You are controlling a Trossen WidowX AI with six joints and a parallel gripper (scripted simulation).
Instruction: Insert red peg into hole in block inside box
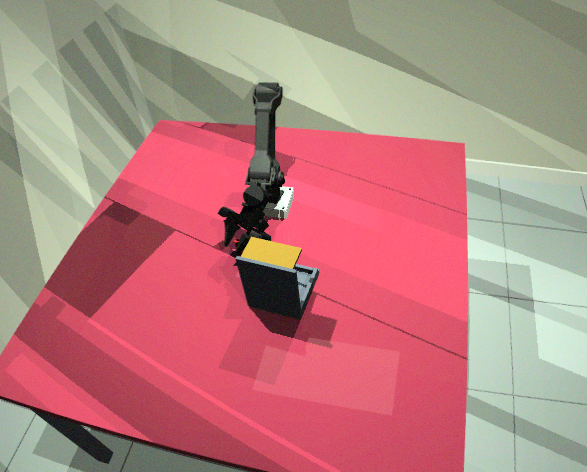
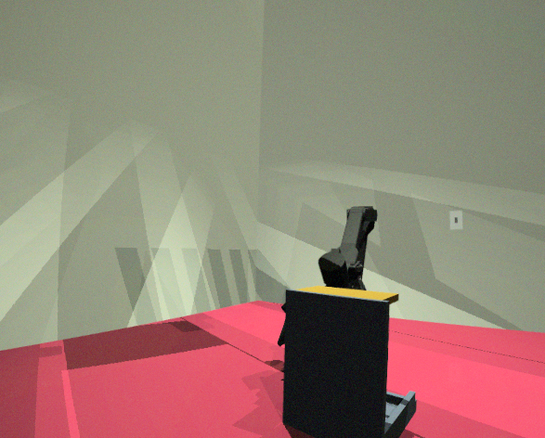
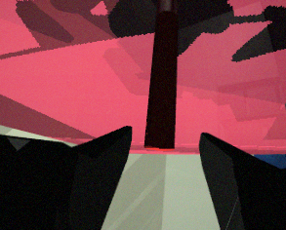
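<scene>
Now: the red peg 30 mm below my gripper tip, 30 mm behind it and 10 mm to the left of it. Round my gripper tip: yellow roof: 190 mm to the left, 140 mm above, 70 mm ahead; back wall: 190 mm to the left, 110 mm ahead, 40 mm above.
</scene>
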